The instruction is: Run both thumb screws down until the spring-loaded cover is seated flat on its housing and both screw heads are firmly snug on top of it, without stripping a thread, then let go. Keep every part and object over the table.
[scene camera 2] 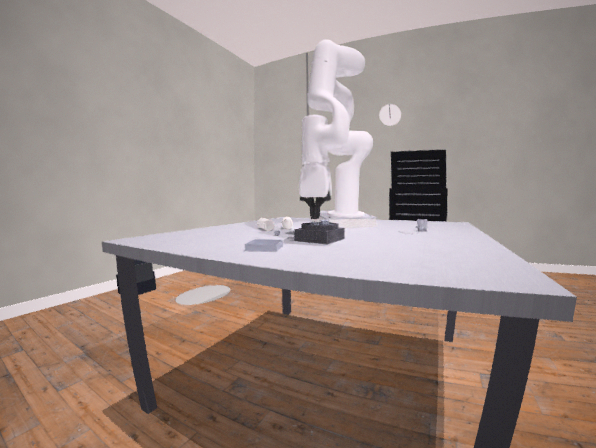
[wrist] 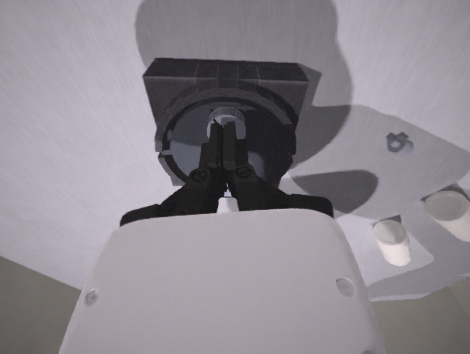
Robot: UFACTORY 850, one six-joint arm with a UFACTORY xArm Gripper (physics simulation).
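The black square housing [scene camera 2: 319, 236] [wrist: 157, 92] stands on the table, with a raised round rim on top. Inside the rim lies the dark round cover [wrist: 187, 122]; whether it is seated flat cannot be told. One thumb screw [wrist: 227, 113] shows its knurled grey head near the far part of the cover in the wrist view, partly hidden by the fingertips. The second thumb screw cannot be made out; the fingers may hide it. My gripper [scene camera 2: 314, 217] [wrist: 225, 139] is shut and empty, pointing down over the cover, its tips at or just above the screw head. Contact cannot be told.
A flat grey block [scene camera 2: 263, 245] lies near the housing. Two white cylinders [scene camera 2: 265, 224] [scene camera 2: 287, 223] [wrist: 447, 206] [wrist: 392, 241] and a small grey part [scene camera 2: 277, 233] [wrist: 398, 143] are to one side. A small grey cup-like object [scene camera 2: 422, 225] stands across the table [scene camera 2: 400, 265].
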